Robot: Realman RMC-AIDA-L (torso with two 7-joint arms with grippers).
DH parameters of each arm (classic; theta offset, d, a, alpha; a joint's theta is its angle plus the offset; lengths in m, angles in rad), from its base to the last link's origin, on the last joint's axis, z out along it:
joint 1: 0 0.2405 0 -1.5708
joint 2: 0 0 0 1.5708
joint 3: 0 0.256 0 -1.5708
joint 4: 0 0 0 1.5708
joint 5: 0 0.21 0 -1.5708
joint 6: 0 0 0 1.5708
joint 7: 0 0.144 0 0
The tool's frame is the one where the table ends.
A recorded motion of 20 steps. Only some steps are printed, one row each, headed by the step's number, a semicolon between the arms.
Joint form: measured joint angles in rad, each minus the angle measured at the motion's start. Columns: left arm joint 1, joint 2, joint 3, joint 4, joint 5, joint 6, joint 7; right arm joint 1, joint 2, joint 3, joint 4, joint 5, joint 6, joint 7.
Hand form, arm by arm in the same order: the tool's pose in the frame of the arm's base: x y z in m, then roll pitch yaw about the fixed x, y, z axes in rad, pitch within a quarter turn. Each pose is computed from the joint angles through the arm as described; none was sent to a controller.
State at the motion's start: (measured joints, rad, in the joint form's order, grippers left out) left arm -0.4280 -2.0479 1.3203 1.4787 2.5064 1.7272 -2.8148; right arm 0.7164 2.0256 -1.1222 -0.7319 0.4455 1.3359 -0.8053
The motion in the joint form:
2: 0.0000 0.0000 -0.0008 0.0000 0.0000 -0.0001 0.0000; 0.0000 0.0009 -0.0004 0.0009 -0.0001 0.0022 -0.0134
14: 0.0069 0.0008 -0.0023 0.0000 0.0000 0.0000 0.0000; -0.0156 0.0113 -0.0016 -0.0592 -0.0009 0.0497 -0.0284
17: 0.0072 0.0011 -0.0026 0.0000 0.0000 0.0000 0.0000; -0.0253 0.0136 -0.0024 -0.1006 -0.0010 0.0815 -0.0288
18: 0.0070 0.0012 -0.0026 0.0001 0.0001 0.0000 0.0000; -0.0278 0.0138 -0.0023 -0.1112 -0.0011 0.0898 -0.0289
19: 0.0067 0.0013 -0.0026 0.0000 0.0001 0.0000 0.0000; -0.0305 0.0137 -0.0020 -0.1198 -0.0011 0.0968 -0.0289
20: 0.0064 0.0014 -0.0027 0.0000 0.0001 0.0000 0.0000; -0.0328 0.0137 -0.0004 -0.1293 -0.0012 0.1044 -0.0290
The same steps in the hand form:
2: -0.2176 0.3100 0.0290 -2.7289 0.0972 1.1089; 0.2874 0.3664 -0.0113 -2.6847 -0.2599 -0.9431
14: -0.2200 0.3086 0.0295 -2.7280 0.0960 1.1166; 0.2806 0.3636 -0.0089 -2.7044 -0.2720 -0.9140
17: -0.2201 0.3086 0.0296 -2.7277 0.0957 1.1170; 0.2765 0.3626 -0.0049 -2.7099 -0.2750 -0.9032
18: -0.2201 0.3087 0.0297 -2.7275 0.0957 1.1168; 0.2755 0.3624 -0.0037 -2.7109 -0.2757 -0.9007
19: -0.2200 0.3087 0.0297 -2.7274 0.0958 1.1166; 0.2751 0.3620 -0.0026 -2.7116 -0.2761 -0.8998
20: -0.2200 0.3088 0.0298 -2.7273 0.0957 1.1163; 0.2743 0.3618 -0.0013 -2.7124 -0.2755 -0.8984

